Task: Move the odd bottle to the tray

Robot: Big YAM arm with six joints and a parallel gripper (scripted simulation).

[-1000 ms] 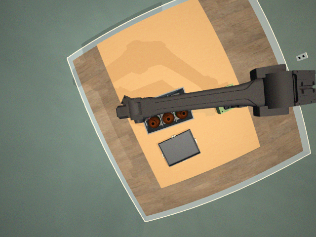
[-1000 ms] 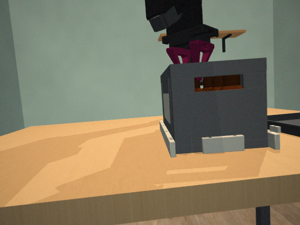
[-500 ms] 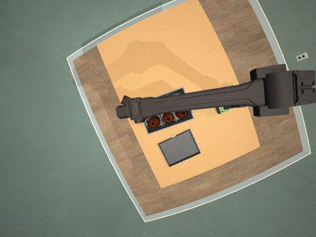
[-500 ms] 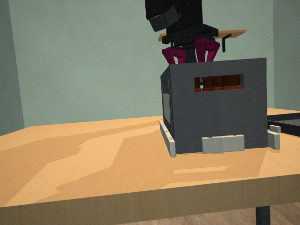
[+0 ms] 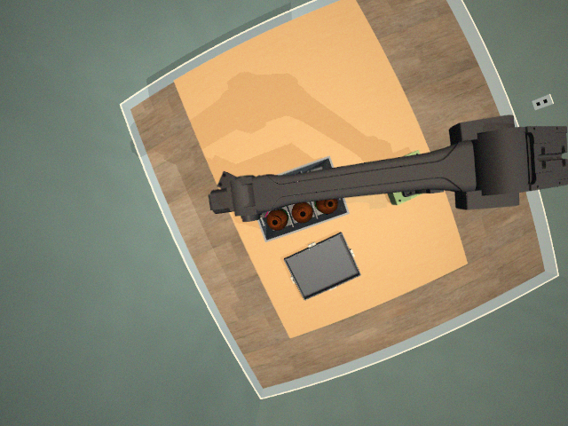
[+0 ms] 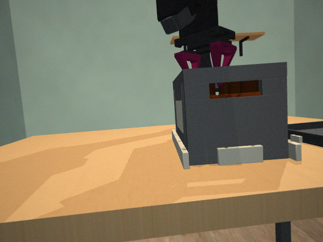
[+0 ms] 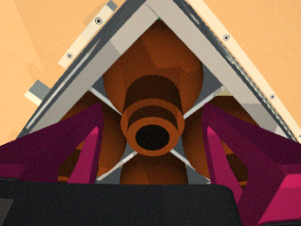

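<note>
My hand is 9 cm past the dark grey crate, 7 cm above it and 4 cm to the right of it. The rest, counted from my hand: grey tray 33 cm to the left, 14 cm below, 11 cm behind.
</note>
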